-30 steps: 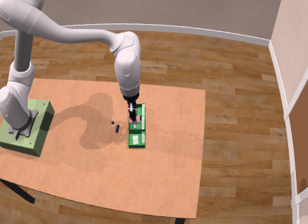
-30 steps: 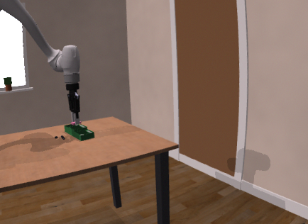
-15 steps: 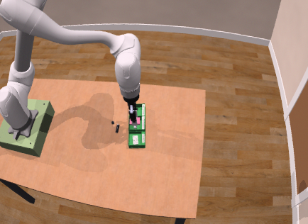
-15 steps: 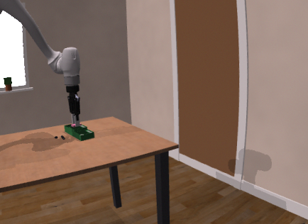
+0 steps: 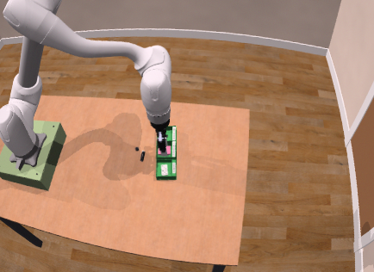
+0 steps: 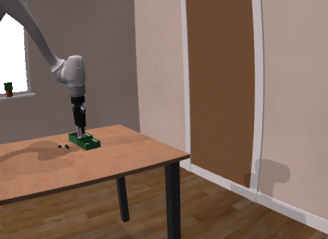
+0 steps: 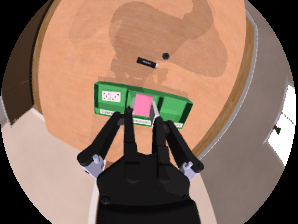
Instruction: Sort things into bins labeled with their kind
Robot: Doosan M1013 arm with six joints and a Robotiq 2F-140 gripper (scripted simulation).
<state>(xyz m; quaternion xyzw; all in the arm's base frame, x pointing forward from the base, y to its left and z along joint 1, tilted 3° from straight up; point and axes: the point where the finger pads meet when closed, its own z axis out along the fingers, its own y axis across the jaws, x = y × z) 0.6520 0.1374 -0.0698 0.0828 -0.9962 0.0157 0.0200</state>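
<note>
The pink block lies 3 cm below my hand. From my hand the other things lie so: white thing 8 cm to the right, 5 cm below, 1 cm ahead; then black bar 9 cm behind, 6 cm below, 3 cm to the right; then small white piece 5 cm below.
</note>
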